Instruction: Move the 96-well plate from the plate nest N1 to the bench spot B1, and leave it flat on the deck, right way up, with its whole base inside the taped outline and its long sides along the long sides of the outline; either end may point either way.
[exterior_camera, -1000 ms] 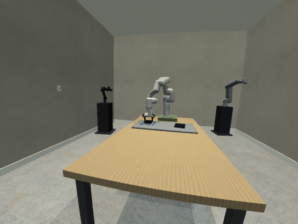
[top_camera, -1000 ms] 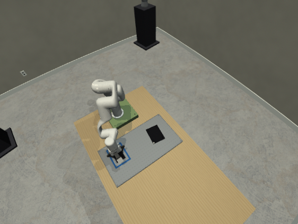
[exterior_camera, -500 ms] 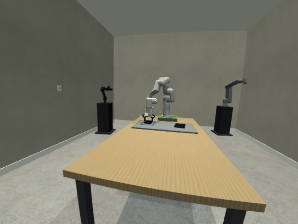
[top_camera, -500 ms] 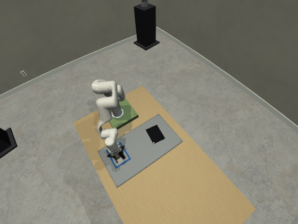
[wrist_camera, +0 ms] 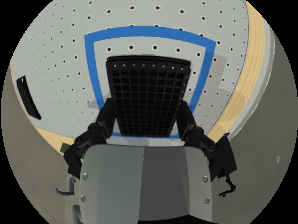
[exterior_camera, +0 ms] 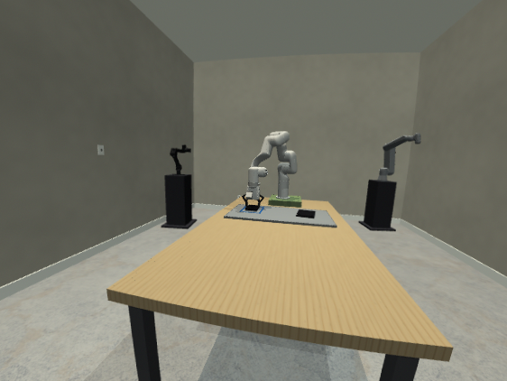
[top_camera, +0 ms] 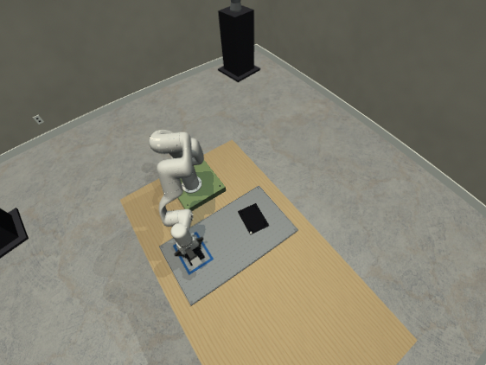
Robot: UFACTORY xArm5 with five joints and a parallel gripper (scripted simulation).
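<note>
The black 96-well plate lies 1 cm below my hand. From my hand the other things lie so: black plate nest N1 (38 cm to the left, 8 cm ahead, 2 cm below).
</note>
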